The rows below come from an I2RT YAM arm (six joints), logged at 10 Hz.
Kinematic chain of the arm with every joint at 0, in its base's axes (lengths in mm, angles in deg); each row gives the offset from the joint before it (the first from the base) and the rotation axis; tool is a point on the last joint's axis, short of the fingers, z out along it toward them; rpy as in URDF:
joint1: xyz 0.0 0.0 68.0 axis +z
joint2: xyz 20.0 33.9 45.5 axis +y
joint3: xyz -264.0 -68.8 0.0 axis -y
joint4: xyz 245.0 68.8 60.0 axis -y
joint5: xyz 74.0 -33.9 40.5 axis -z
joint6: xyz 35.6 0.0 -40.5 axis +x
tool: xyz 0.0 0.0 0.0 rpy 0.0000 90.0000 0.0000
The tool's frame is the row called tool.
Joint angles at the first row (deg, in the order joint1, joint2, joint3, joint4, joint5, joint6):
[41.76 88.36 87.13 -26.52 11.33 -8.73]
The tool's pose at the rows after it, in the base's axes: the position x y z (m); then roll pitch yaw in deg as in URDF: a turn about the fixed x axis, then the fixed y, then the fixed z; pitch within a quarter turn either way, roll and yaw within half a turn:
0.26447, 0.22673, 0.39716, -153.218, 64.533, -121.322
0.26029, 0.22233, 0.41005, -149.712, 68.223, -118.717
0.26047, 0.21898, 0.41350, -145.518, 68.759, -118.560
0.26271, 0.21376, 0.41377, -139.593, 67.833, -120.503
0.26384, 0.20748, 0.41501, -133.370, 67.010, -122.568
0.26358, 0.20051, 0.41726, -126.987, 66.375, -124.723
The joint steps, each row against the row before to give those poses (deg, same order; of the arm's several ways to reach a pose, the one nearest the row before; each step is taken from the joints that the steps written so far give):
[0.00 -1.88 0.00 2.82 0.00 1.40]
[-0.02 -1.51 0.00 2.42 0.62 0.04]
[-0.05 -0.37 0.00 0.66 3.91 -0.02]
[-0.15 -0.02 0.00 -0.20 7.67 0.02]
[-0.18 -0.18 0.00 -0.26 8.04 0.00]
[-0.15 -0.33 0.00 -0.29 8.29 0.00]

